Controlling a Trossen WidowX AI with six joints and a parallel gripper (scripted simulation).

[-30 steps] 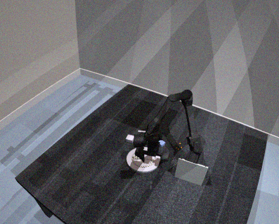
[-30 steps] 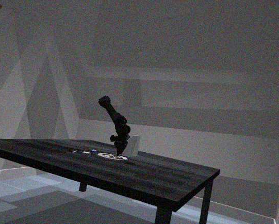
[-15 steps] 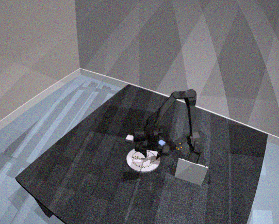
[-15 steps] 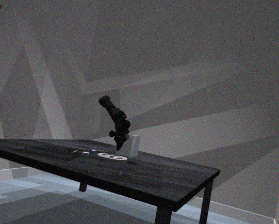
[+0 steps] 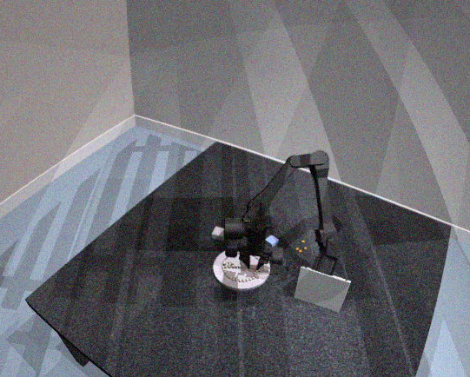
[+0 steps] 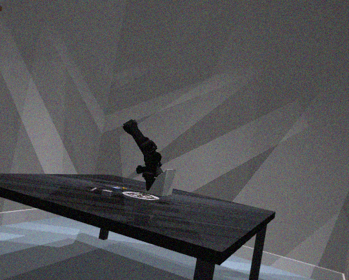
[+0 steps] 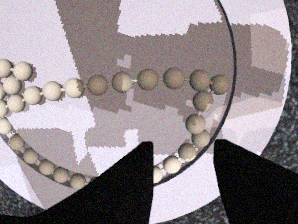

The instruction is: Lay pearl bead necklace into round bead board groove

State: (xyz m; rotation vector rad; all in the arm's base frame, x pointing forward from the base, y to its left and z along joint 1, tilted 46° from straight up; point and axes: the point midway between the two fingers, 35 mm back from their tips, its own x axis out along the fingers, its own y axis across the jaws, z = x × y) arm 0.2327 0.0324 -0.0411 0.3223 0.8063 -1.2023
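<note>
My gripper tip is now 50 mm short of the round white bead board, 30 mm above it and 10 mm to the left of it. Also, from my gripper tip: small white block 210 mm ahead, 100 mm to the right, 30 mm below; then small blue cube 180 mm to the right, 30 mm below, 30 mm ahead; then thin white stick 230 mm to the right, 170 mm ahead, 40 mm below.
</note>
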